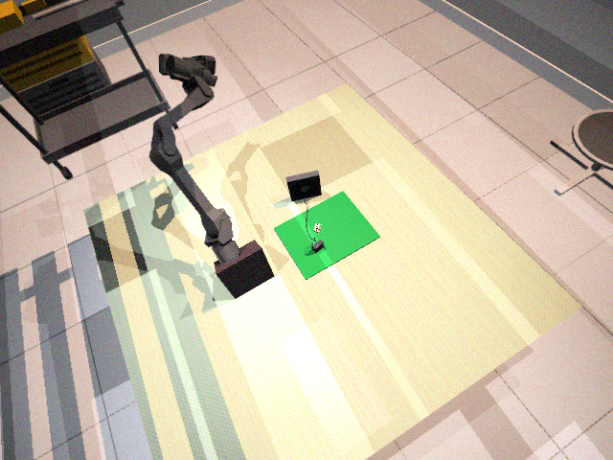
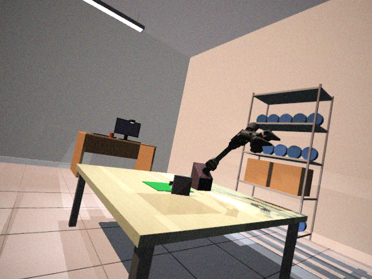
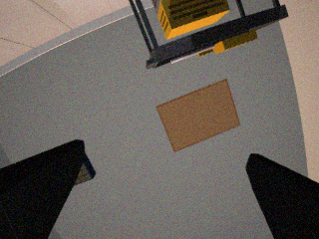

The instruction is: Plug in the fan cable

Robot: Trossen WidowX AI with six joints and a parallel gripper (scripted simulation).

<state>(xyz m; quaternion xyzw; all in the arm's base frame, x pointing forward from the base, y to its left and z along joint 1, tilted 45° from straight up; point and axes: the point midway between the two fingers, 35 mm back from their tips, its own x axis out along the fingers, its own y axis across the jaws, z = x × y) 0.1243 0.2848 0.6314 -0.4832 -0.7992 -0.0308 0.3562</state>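
The dark fan plug is 21 cm ahead of my gripper tip, 68 cm to the right of it and 40 cm below it. From my gripper tip the other things lie so: fan header: 24 cm ahead, 60 cm to the right, 42 cm below; green board: 26 cm ahead, 63 cm to the right, 43 cm below; dark fan block: 25 cm ahead, 46 cm to the right, 36 cm below.
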